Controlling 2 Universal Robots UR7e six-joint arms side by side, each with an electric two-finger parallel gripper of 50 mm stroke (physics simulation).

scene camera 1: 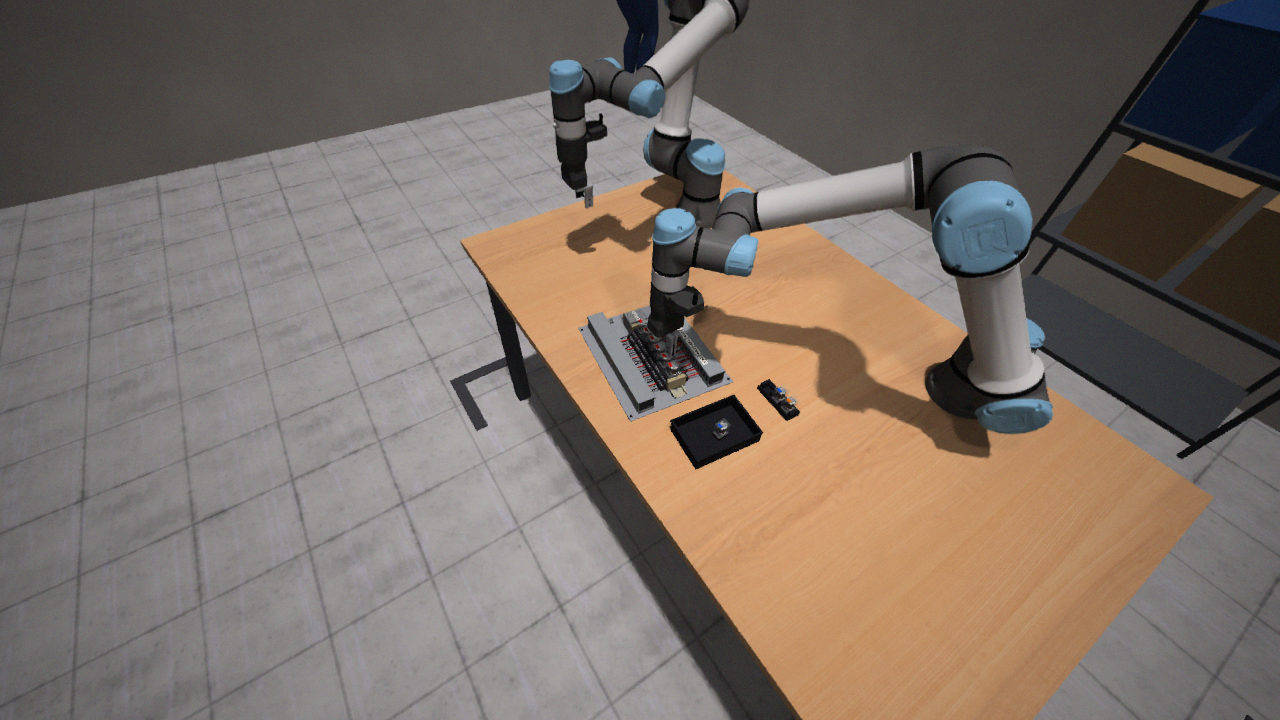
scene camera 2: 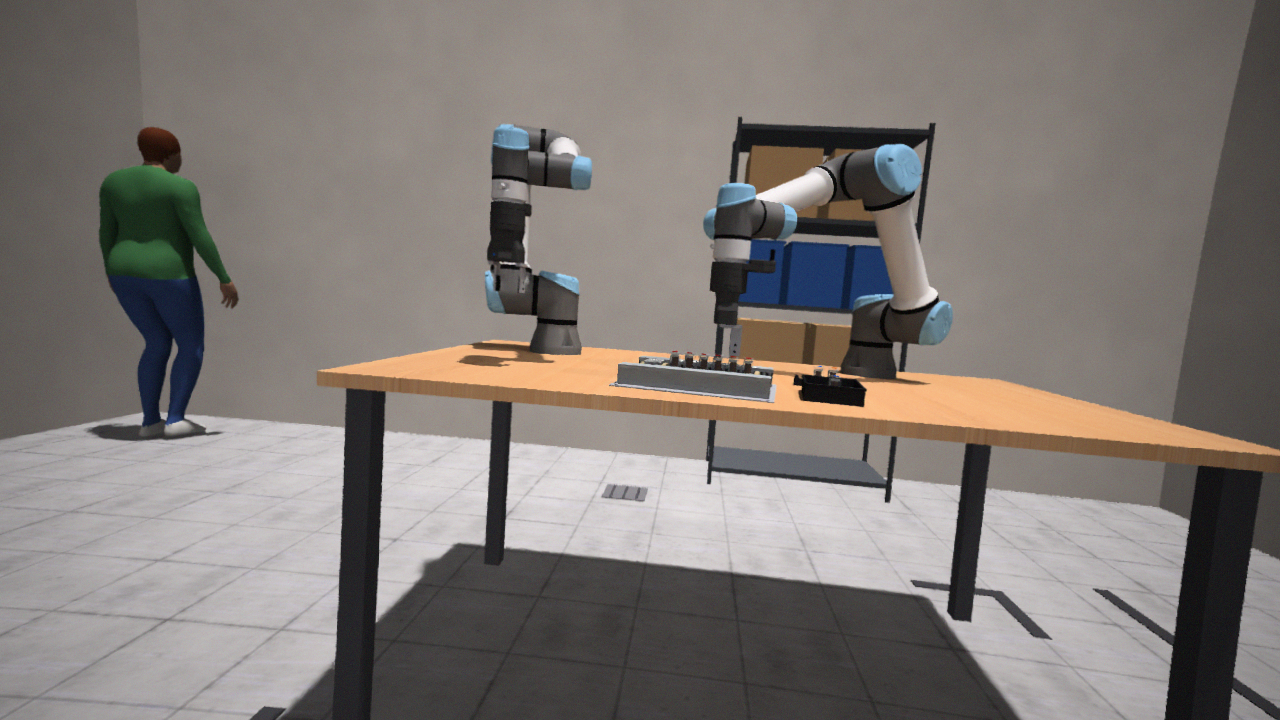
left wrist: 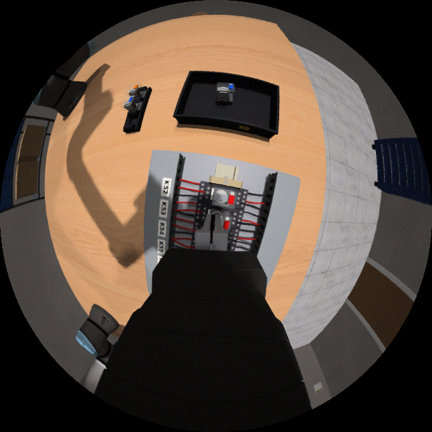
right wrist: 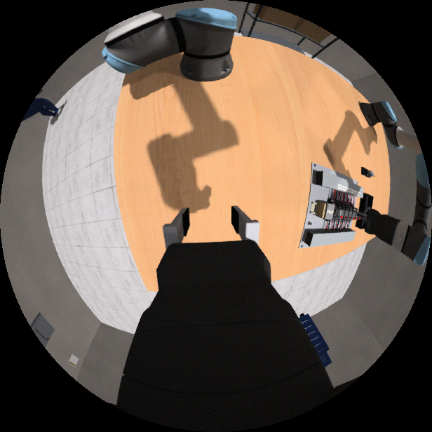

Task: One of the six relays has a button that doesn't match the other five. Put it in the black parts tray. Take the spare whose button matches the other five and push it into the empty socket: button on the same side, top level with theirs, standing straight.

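Places are measured from the left arm's base along level axes (x ahead, y left, z up), in millimetres.
Where they show: left gripper, fingertip midpoint: [scene camera 1: 670, 352] [scene camera 2: 734, 355]; right gripper, fingertip midpoint: [scene camera 1: 584, 201] [scene camera 2: 508, 291]; left arm's base, link origin: [scene camera 1: 959, 392] [scene camera 2: 867, 375]; right arm's base, link origin: [scene camera 1: 698, 215] [scene camera 2: 555, 352].
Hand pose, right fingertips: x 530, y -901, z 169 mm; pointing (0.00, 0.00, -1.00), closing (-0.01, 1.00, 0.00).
Note:
Each offset is from my right fingertips to the top centre of the thing. "spot": to the spot under its first point.
A grey panel {spot: 165 mm ahead, 467 mm left, 166 mm down} [scene camera 1: 612, 377] [left wrist: 162, 162] [right wrist: 306, 220] bears a row of relays; the end relay [left wrist: 221, 197] has a red button on its right in the left wrist view. My left gripper [scene camera 1: 671, 351] [left wrist: 212, 222] is shut and empty, its fingertips low over the second relay, whose red button [left wrist: 226, 223] shows beside them. The fingers and gripper body hide other relays. A blue-button relay {37 mm ahead, 723 mm left, 122 mm down} [scene camera 1: 721, 428] [left wrist: 225, 93] is in the black tray [left wrist: 215, 125]. A black holder [left wrist: 132, 124] carries an orange-button spare [left wrist: 134, 90] and a blue-button spare [left wrist: 132, 103]. My right gripper [right wrist: 210, 215] [scene camera 1: 586, 202] is open, high above the table.
Wire ducts run along both sides of the relay row, one labelled K52 [left wrist: 166, 187] and up. The tray and holder lie past the panel's end. The left arm's forearm [scene camera 1: 832, 194] reaches over the table. A person [scene camera 2: 152, 223] stands beyond the table at the left.

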